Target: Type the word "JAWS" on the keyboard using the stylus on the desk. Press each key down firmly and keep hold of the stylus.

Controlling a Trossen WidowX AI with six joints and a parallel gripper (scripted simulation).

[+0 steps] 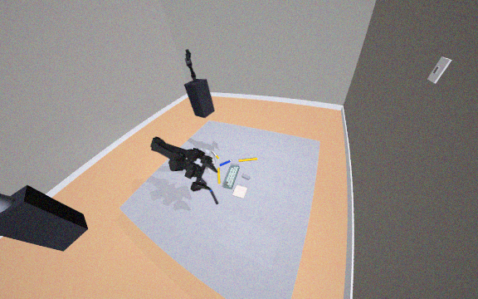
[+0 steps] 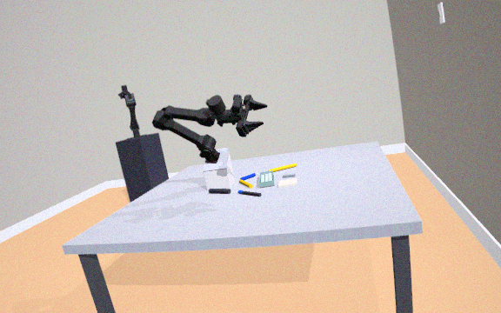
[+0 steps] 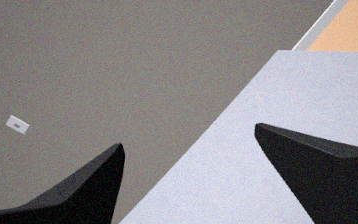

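Now: the stylus 340 mm to the left of my gripper tip, 330 mm below it and 250 mm behind it. Round my gripper tip: grey block (340 mm below, 280 mm to the left, 30 mm behind); then blue-tipped black pen (330 mm below, 170 mm behind, 40 mm to the left); then white pad (340 mm below, 150 mm to the left).
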